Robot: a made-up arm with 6 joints. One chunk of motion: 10 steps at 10 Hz.
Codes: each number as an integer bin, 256 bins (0 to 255) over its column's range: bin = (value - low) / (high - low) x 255, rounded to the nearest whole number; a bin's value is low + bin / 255 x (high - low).
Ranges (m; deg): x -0.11..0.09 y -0.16..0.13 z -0.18..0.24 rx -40..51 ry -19..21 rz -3..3
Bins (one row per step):
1: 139 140 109 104 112 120
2: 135 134 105 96 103 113
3: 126 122 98 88 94 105
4: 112 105 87 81 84 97
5: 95 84 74 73 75 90
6: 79 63 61 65 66 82
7: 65 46 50 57 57 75
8: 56 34 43 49 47 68
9: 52 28 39 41 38 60
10: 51 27 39 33 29 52
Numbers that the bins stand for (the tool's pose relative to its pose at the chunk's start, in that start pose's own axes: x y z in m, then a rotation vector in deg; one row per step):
1: -0.0010 -0.0008 -0.0005 -2.89 -1.43 -0.18
2: -0.0041 -0.0076 -0.0071 -5.74 -2.84 -0.34
3: -0.0112 -0.0213 -0.0186 -8.60 -4.25 -0.53
4: -0.0222 -0.0406 -0.0367 -11.09 -5.82 -0.72
5: -0.0355 -0.0645 -0.0581 -13.95 -7.24 -0.88
6: -0.0480 -0.0884 -0.0795 -16.80 -8.65 -1.07
7: -0.0590 -0.1077 -0.0976 -19.66 -10.06 -1.24
8: -0.0661 -0.1213 -0.1092 -22.51 -11.63 -1.40
9: -0.0692 -0.1282 -0.1158 -25.37 -13.04 -1.59
10: -0.0700 -0.1293 -0.1158 -28.22 -14.45 -1.78

